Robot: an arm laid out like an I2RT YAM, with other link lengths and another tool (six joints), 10 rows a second.
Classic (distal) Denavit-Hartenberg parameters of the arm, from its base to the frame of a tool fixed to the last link. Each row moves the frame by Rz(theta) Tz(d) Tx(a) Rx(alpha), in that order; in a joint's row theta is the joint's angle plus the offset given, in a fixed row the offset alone. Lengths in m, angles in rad.
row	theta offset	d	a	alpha
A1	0	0.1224	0.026	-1.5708
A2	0	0	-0.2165	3.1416
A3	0.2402	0	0.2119	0
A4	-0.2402	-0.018	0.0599	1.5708
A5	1.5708	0.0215	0	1.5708
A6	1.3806	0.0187	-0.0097	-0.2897
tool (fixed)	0	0.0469	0	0
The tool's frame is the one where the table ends.
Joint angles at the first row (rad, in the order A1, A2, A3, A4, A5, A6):
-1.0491, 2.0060, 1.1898, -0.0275, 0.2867, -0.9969
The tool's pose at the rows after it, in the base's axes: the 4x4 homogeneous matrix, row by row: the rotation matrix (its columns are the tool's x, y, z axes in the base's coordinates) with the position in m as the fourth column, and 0 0 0 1 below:
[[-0.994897 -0.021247 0.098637 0.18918], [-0.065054 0.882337 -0.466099 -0.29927], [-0.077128 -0.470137 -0.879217 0.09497], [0 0 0 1]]
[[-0.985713 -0.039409 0.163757 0.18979], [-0.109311 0.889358 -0.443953 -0.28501], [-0.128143 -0.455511 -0.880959 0.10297], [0 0 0 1]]
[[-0.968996 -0.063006 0.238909 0.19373], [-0.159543 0.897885 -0.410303 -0.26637], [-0.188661 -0.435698 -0.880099 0.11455], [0 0 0 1]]
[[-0.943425 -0.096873 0.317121 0.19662], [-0.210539 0.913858 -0.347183 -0.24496], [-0.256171 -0.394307 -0.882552 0.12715], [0 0 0 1]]
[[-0.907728 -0.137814 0.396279 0.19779], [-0.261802 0.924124 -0.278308 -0.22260], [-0.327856 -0.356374 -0.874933 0.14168], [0 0 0 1]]
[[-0.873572 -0.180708 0.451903 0.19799], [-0.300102 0.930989 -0.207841 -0.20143], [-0.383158 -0.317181 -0.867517 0.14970], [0 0 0 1]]
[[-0.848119 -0.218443 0.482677 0.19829], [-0.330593 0.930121 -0.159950 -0.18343], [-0.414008 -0.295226 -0.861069 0.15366], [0 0 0 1]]
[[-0.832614 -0.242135 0.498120 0.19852], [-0.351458 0.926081 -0.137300 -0.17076], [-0.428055 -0.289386 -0.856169 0.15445], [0 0 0 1]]
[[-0.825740 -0.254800 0.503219 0.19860], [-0.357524 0.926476 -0.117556 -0.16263], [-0.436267 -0.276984 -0.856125 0.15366], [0 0 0 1]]
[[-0.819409 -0.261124 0.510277 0.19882], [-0.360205 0.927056 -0.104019 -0.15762], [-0.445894 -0.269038 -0.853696 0.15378], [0 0 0 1]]
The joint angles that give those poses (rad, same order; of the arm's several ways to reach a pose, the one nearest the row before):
-1.0492, 1.9804, 1.1737, -0.0170, 0.2640, -0.9965
-1.0392, 1.9107, 1.1150, -0.0209, 0.2008, -0.9873
-1.0138, 1.8268, 1.0620, -0.0469, 0.1342, -0.9656
-0.9878, 1.7376, 1.0189, -0.1056, 0.0501, -0.9403
-0.9630, 1.6387, 0.9785, -0.1689, -0.0410, -0.9192
-0.9360, 1.5605, 0.9363, -0.2174, -0.1147, -0.9010
-0.9044, 1.4991, 0.8955, -0.2441, -0.1543, -0.8888
-0.8766, 1.4571, 0.8593, -0.2477, -0.1674, -0.8795
-0.8576, 1.4357, 0.8376, -0.2539, -0.1738, -0.8681
-0.8459, 1.4214, 0.8251, -0.2573, -0.1812, -0.8578

